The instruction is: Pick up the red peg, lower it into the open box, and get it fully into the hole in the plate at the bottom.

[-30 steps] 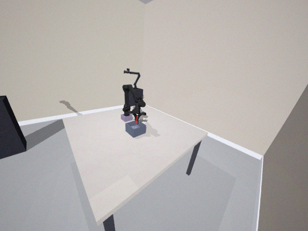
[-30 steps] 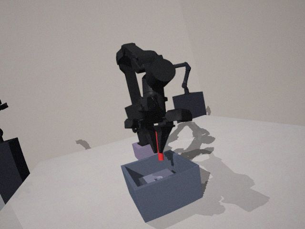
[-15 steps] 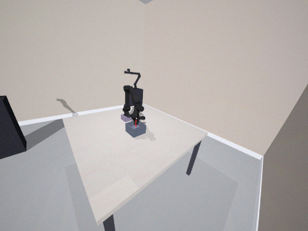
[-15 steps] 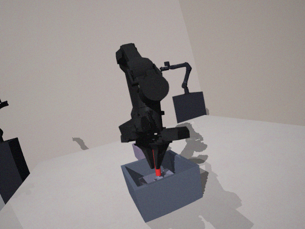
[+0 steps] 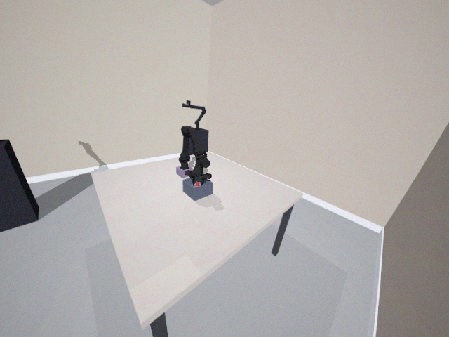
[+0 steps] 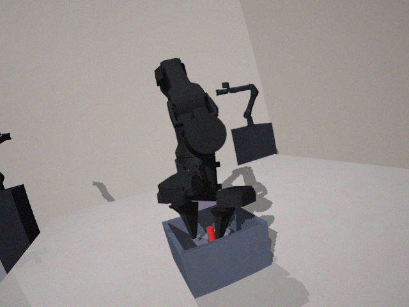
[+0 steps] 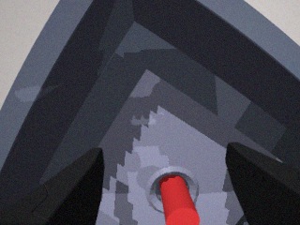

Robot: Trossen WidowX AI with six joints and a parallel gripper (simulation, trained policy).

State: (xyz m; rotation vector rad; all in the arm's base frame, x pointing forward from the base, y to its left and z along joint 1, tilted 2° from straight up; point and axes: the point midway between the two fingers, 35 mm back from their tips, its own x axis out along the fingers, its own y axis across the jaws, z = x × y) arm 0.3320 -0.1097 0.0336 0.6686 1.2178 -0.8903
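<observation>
The red peg is 20 mm behind my gripper tip, 20 mm to the left of it and 30 mm below it. The rest, counted from my gripper tip: plate (20 mm behind, 20 mm to the left, 30 mm below); then blue-grey box (20 mm behind, 20 mm to the left, 50 mm below).
</observation>
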